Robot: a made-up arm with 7 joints.
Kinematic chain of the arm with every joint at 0, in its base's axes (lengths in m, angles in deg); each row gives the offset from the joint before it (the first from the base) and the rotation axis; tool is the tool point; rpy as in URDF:
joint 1: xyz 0 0 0.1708 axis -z
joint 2: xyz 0 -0.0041 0.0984 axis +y
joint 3: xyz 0 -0.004 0.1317 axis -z
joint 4: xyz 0 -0.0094 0.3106 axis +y
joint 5: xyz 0 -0.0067 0.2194 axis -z
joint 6: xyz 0 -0.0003 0.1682 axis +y
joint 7: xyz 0 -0.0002 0.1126 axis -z
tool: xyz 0 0 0 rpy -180 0 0
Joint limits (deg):
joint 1: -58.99..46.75
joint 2: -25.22..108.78
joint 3: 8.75..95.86
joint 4: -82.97..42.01
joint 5: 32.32..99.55
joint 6: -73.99..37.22
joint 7: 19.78..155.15
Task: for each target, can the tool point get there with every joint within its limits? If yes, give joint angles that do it. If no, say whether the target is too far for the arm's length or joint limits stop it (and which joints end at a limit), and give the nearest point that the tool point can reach.
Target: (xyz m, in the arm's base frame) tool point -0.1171 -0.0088 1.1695
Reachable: yes | joints -43.86 9.89 24.85 -31.09 75.94 5.77 89.23
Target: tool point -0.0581 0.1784 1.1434
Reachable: yes | joints 32.39 0.39 27.68 -18.01 50.19 -43.46 45.21
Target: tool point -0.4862 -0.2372 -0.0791
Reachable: no: joint limits stop it (at a limit: joint 2, joint 3, joint 4, joint 5) | nearest point -0.5051 -0.2464 0.4559 | short by 0.535 m
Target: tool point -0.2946 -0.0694 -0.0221
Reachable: no: joint limits stop it (at a limit: joint 2, joint 3, joint 4, joint 5, joint 6) | nearest point -0.5412 -0.1275 0.4563 | short by 0.541 m
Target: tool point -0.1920 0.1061 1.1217
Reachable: yes | joints -27.03 -7.01 61.53 -22.39 88.65 -53.85 30.78
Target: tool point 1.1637 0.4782 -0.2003
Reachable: no: too far | nearest point 0.8188 0.3365 -0.0545 | short by 0.400 m
